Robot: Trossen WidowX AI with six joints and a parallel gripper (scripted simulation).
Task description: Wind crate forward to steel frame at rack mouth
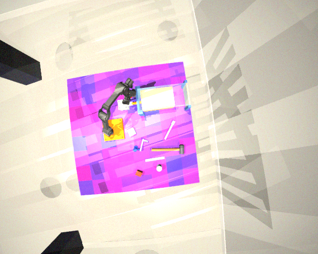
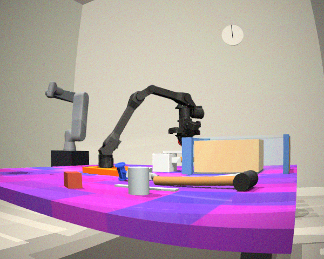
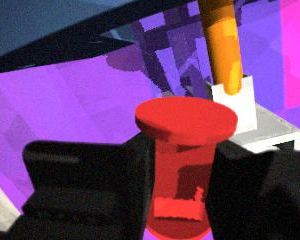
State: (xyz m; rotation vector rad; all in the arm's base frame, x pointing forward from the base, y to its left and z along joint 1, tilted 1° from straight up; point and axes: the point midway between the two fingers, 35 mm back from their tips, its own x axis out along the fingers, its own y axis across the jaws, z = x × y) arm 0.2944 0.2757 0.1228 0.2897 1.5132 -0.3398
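Now: the blue frame 7 cm ahead of my gripper tip, 6 cm to the right of it and 1 cm below it. Round my gripper tip: hand winch 11 cm behind, 5 cm to the right, 8 cm below; then red-knobbed winch handle 4 cm behind, 2 cm to the right, 1 cm below; then red knob 2 cm above.
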